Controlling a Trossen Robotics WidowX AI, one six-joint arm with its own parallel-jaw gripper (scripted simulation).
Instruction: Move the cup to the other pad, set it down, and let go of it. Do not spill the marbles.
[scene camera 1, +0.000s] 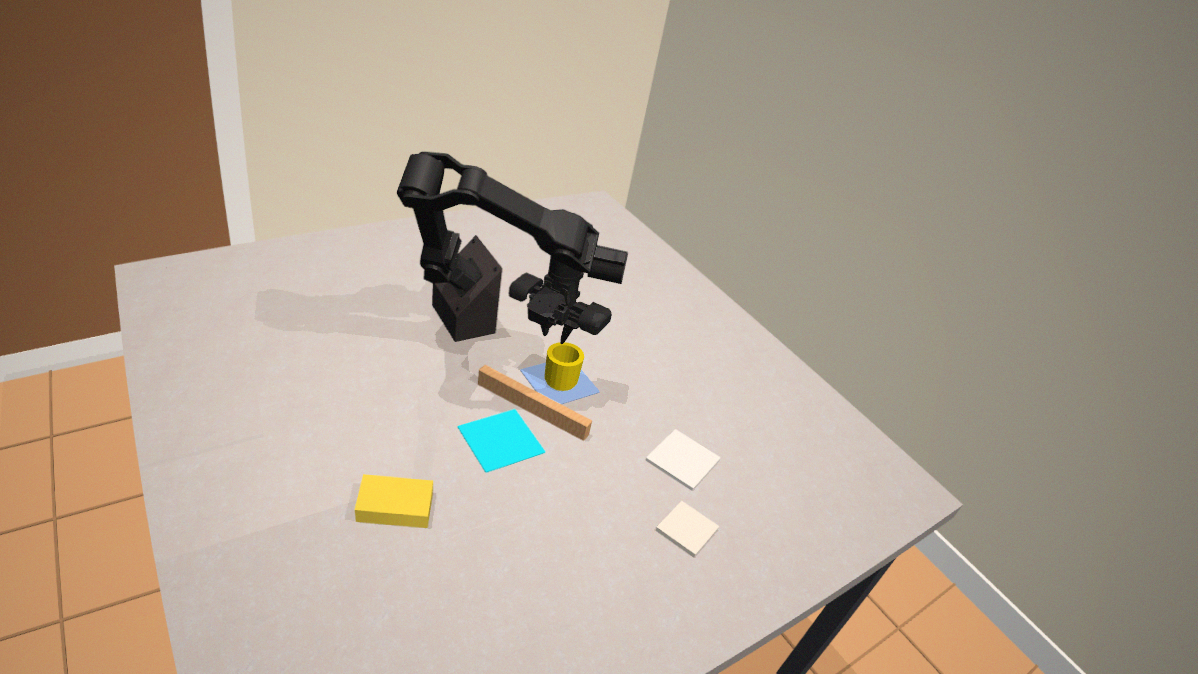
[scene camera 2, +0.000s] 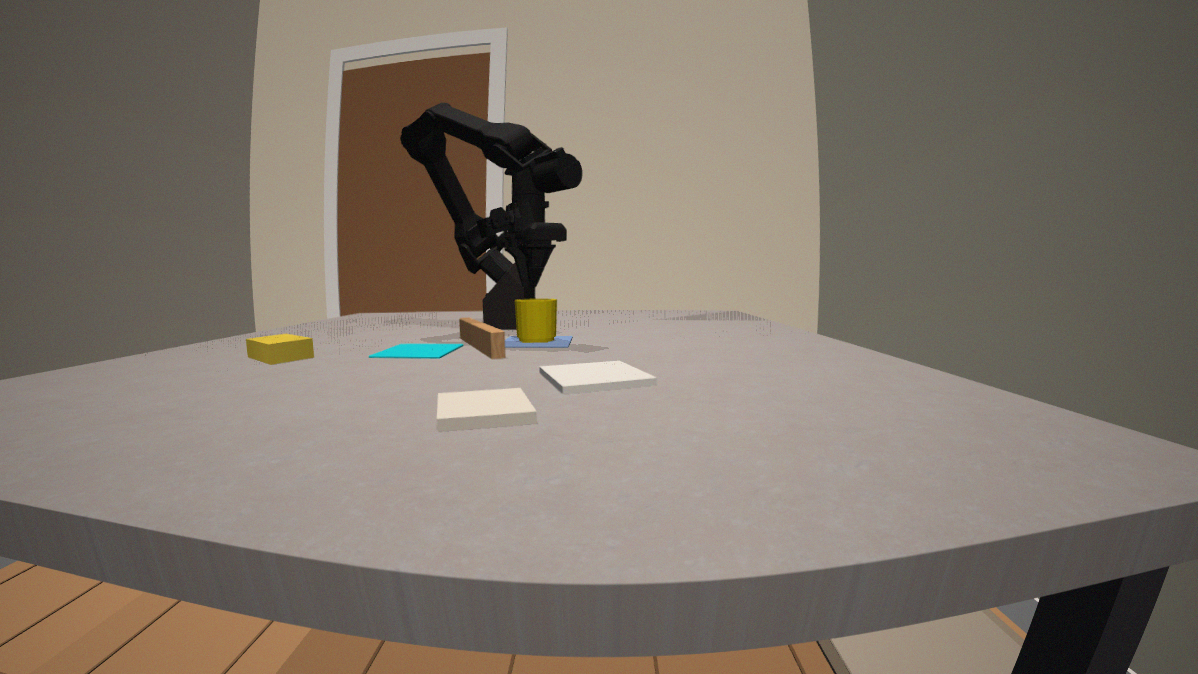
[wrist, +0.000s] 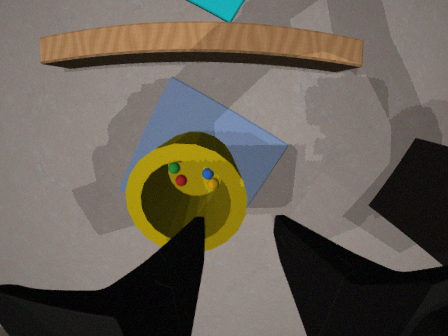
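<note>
My gripper appears in the pictures, and scene camera 1 and the wrist view show the gripper too. A yellow cup and a blue pad are also visible in the pictures.
</note>
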